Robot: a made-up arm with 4 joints.
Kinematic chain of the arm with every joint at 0, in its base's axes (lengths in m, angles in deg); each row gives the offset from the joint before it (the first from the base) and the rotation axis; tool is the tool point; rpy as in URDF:
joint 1: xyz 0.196 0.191 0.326 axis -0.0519 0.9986 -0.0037
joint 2: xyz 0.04 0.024 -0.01 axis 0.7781 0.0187 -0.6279
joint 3: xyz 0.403 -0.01 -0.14 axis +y
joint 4: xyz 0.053 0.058 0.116 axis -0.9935 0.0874 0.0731
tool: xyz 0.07 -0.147 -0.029 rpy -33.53 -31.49 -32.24
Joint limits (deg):
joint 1: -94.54..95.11
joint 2: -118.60..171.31
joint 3: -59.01..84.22
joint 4: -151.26..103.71
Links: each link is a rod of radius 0.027 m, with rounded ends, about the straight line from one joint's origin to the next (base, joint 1, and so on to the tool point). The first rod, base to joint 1, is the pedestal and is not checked.
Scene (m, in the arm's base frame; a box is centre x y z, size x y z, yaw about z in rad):
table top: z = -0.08
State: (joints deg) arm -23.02 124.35 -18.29 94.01
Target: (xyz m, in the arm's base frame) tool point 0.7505 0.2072 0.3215
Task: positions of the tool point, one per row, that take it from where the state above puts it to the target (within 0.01 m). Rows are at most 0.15 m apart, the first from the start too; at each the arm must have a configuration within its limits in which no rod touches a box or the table.
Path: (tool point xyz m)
1: 0.5099 -0.0716 0.0420
2: 0.5846 -0.0128 0.0624
3: 0.6591 0.0556 0.1164
4: 0.7191 0.1302 0.2046
5: 0.7505 0.2072 0.3215

